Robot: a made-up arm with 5 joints.
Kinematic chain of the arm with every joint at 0, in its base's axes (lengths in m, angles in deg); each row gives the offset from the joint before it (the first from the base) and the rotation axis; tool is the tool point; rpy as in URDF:
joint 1: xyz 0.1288 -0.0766 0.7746 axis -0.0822 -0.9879 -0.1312
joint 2: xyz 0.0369 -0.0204 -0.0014 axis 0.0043 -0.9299 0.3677
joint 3: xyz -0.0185 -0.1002 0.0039 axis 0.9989 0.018 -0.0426
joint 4: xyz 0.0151 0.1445 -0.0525 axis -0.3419 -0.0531 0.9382
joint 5: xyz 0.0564 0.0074 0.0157 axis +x
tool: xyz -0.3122 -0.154 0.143 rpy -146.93 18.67 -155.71
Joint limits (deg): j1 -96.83..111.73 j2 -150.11..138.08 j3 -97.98..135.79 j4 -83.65..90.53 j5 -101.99..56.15
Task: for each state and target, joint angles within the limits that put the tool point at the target. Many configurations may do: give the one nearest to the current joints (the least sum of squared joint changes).
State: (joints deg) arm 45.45 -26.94 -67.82 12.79 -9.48
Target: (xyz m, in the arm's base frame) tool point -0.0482 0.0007 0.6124
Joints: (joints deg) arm 52.60 -20.74 -77.03 -15.63 -14.15
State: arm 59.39 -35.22 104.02 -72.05 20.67
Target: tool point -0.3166 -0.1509 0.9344
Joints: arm 81.92 -45.25 107.69 -83.65 54.43
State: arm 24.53 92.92 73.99 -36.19 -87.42
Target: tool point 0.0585 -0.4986 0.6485
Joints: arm 24.69 101.70 82.61 -23.66 -58.96
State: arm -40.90 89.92 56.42 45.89 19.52
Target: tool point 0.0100 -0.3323 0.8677
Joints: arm -47.15 48.00 14.37 25.02 -21.03
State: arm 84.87 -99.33 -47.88 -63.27 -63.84
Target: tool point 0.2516 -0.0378 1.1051
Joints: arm 88.38 -112.10 -2.91 -75.41 -65.74
